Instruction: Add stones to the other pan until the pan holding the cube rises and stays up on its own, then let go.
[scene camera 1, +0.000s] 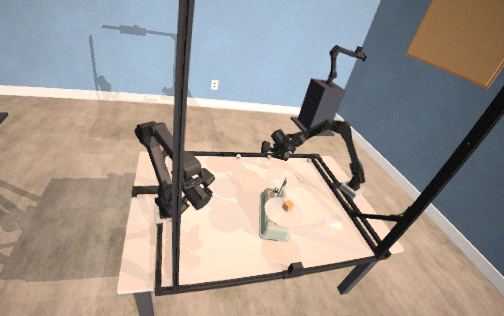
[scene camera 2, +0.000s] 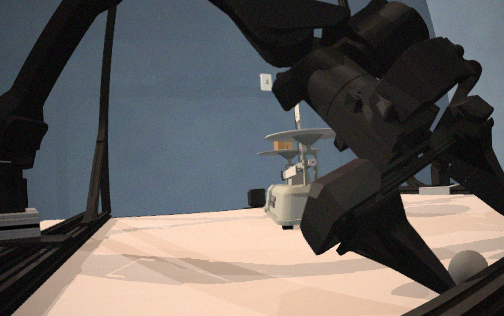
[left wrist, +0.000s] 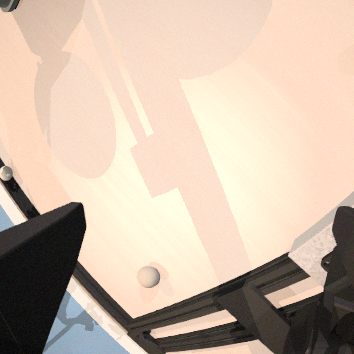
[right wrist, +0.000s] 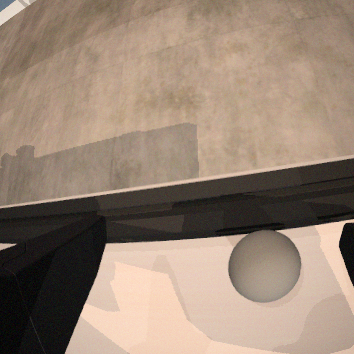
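Seen in the pictures: left gripper, fingertip midpoint: (left wrist: 215, 218); right gripper, fingertip midpoint: (scene camera 1: 267, 154) (scene camera 2: 491, 252) (right wrist: 230, 233); left arm's base, origin of the base link: (scene camera 1: 167, 212) (scene camera 2: 441, 185); right arm's base, origin of the base link: (scene camera 1: 353, 185) (scene camera 2: 2, 212).
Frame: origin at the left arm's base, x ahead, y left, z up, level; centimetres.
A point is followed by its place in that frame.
A pale green balance (scene camera 1: 265, 227) {x 36.4, y -17.9, z 3.3 cm} (scene camera 2: 287, 202) {x 55.4, y 0.3, z 2.3 cm} stands on the table. The orange cube (scene camera 1: 288, 205) {x 43.3, y -18.0, z 15.2 cm} (scene camera 2: 283, 145) {x 45.1, y -15.3, z 13.4 cm} lies on its near pan (scene camera 1: 276, 211) {x 39.0, y -17.6, z 12.2 cm} in scene camera 1. In scene camera 2 that pan appears lower than the other pan (scene camera 2: 320, 134) {x 48.7, y 1.9, z 13.2 cm}. My right gripper (scene camera 1: 274, 152) {x 61.6, y 34.4, z 0.4 cm} (right wrist: 230, 233) {x 61.6, y 34.4, z 0.4 cm} is open at the table's back edge, its fingers spread around a grey stone (scene camera 2: 467, 267) {x 63.7, y 33.5, z -0.1 cm} (right wrist: 265, 266) {x 62.7, y 33.0, z 0.6 cm} without gripping it. Another stone (scene camera 1: 238, 157) {x 42.9, y 34.2, z -0.5 cm} lies at the back. My left gripper (scene camera 1: 207, 189) (left wrist: 215, 218) {x 11.4, y -2.2, z 9.4 cm} is open and empty above the left side; a stone (left wrist: 148, 276) {x 11.8, y 21.4, z -0.1 cm} lies near the frame corner.
A black frame bar (scene camera 1: 225, 153) {x 36.1, y 38.2, z -0.1 cm} (right wrist: 150, 227) {x 58.4, y 35.4, z -0.2 cm} runs along the table's back edge, close to the stones. A tall black post (scene camera 1: 181, 125) {x -0.9, y -32.2, z 59.3 cm} stands in front of the left arm in scene camera 1. A small black block (scene camera 1: 296, 268) {x 40.6, y -37.5, z 2.9 cm} sits on the front bar.
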